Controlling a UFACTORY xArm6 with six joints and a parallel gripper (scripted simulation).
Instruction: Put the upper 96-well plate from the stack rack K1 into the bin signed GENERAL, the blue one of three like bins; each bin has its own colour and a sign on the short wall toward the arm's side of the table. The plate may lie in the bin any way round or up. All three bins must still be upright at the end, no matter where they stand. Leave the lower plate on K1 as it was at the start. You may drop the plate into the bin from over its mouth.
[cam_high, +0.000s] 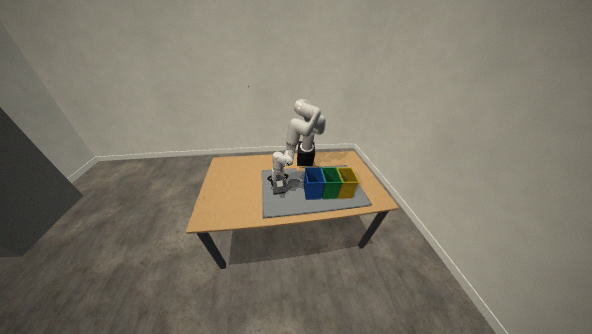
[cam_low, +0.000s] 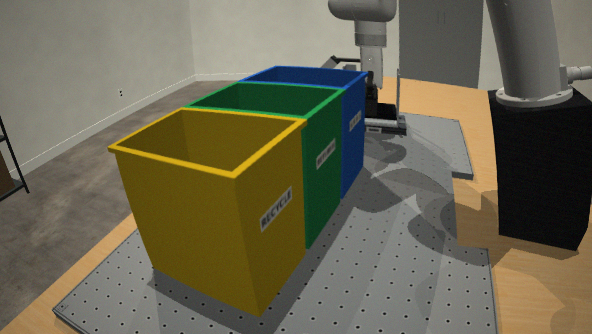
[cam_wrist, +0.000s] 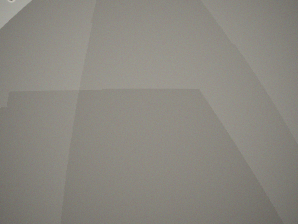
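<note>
Right now the black 96-well plate is 1 cm below my hand. The rest, counted from my hand: blue bin 5 cm ahead, 27 cm to the left, 4 cm above; then pale plate 3 cm below; then green bin 5 cm ahead, 40 cm to the left, 4 cm above.
</note>
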